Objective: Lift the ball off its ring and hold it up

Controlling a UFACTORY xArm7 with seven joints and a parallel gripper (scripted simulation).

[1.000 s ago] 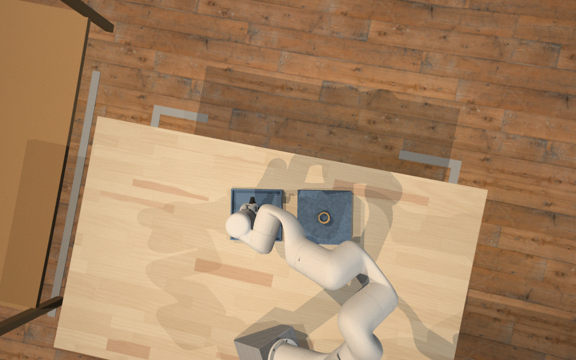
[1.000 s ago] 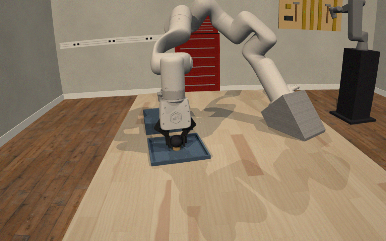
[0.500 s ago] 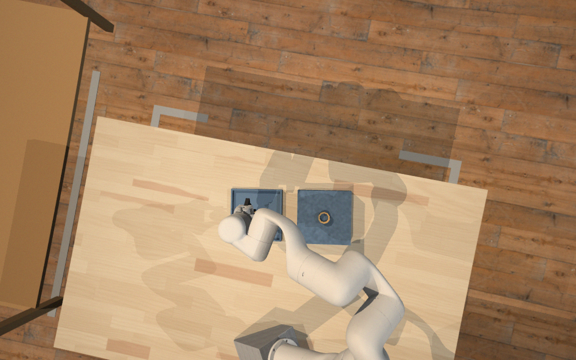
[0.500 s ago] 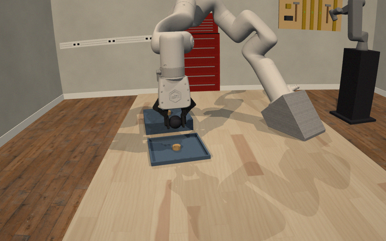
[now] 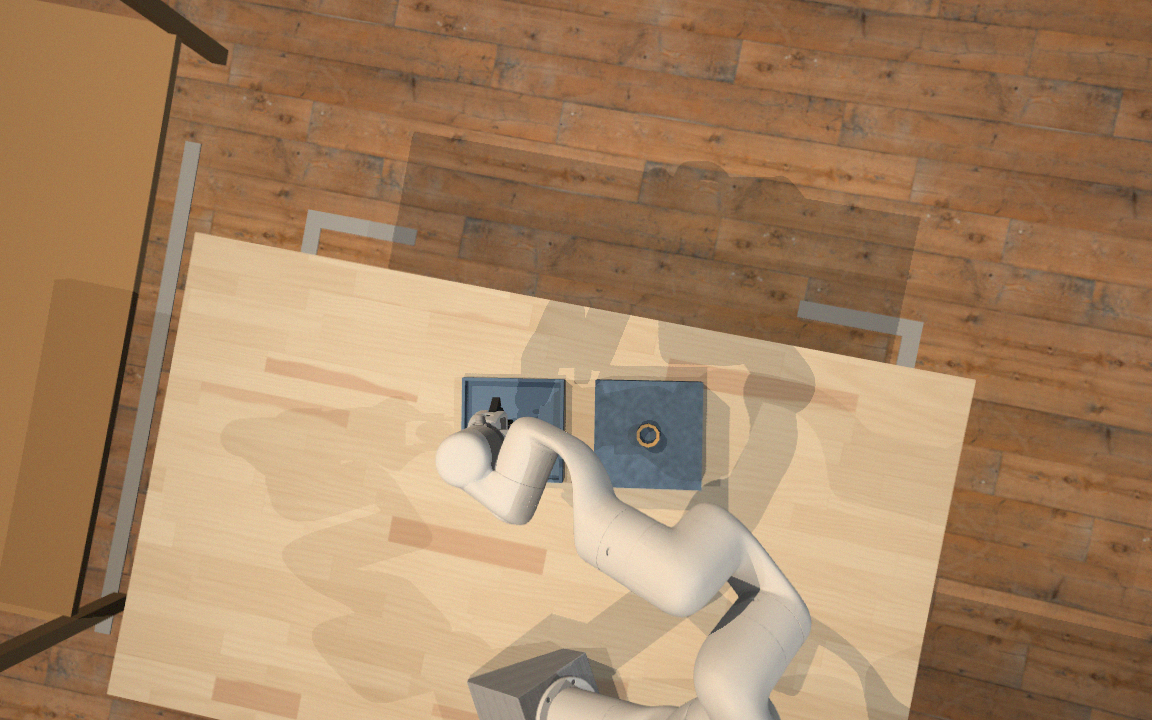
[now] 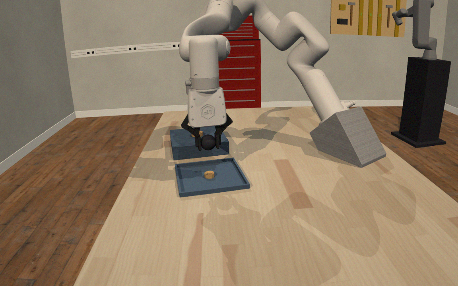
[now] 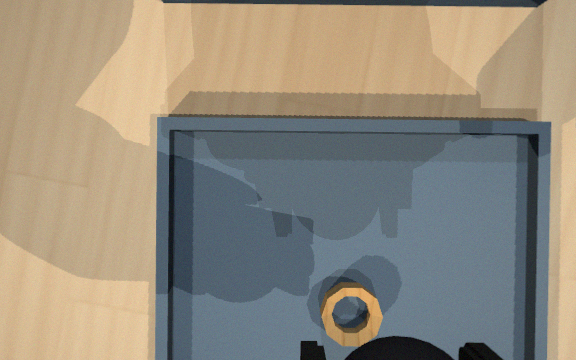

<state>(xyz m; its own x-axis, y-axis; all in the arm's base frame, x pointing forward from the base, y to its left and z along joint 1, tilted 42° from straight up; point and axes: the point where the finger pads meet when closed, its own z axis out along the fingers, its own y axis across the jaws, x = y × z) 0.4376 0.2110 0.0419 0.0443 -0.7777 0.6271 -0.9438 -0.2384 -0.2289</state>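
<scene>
Now: hand right at the black ball. Round my hand: shallow blue tray (110 mm below).
</scene>
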